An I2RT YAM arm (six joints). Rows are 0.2 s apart.
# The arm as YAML. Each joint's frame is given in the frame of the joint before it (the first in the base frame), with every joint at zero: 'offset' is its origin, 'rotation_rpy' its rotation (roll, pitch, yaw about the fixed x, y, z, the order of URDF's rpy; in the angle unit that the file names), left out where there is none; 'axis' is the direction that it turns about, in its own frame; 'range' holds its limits. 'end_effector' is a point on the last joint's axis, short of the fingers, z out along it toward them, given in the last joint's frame.
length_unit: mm
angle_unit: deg
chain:
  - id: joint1
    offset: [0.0, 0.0, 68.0]
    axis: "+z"
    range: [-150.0, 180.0]
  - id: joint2
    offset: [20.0, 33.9, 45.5]
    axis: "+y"
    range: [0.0, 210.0]
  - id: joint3
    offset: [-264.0, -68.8, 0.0]
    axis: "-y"
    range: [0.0, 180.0]
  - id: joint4
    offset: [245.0, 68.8, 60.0]
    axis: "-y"
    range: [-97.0, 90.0]
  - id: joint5
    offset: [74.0, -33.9, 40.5]
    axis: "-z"
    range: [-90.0, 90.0]
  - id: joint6
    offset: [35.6, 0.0, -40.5]
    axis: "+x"
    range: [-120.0, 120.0]
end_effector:
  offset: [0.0, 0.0, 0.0]
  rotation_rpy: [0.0, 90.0, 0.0]
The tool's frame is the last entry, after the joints.
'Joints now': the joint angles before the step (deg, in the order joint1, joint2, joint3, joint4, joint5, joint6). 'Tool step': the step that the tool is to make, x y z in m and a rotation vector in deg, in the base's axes. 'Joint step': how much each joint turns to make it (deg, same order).
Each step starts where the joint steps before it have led.
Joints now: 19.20 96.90 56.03 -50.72 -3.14 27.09
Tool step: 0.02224 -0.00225 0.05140 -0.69 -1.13 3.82
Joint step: -1.70 -0.08 12.44 -11.91 1.14 -5.51
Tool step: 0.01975 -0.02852 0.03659 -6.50 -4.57 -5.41
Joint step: -5.36 -0.01 8.41 -5.66 7.45 0.01
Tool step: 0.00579 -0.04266 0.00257 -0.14 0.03 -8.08
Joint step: -8.06 0.01 0.59 -0.64 0.13 0.01
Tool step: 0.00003 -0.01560 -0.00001 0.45 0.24 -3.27
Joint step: -2.98 -0.01 0.00 -0.25 -0.45 0.31
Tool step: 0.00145 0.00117 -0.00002 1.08 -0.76 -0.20
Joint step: 0.09 0.01 0.00 0.76 -1.05 0.33
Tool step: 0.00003 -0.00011 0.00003 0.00 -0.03 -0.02
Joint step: -0.02 -0.01 0.00 0.02 0.00 0.00
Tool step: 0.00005 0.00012 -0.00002 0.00 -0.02 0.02
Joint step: 0.02 0.00 0.00 0.02 0.00 0.00
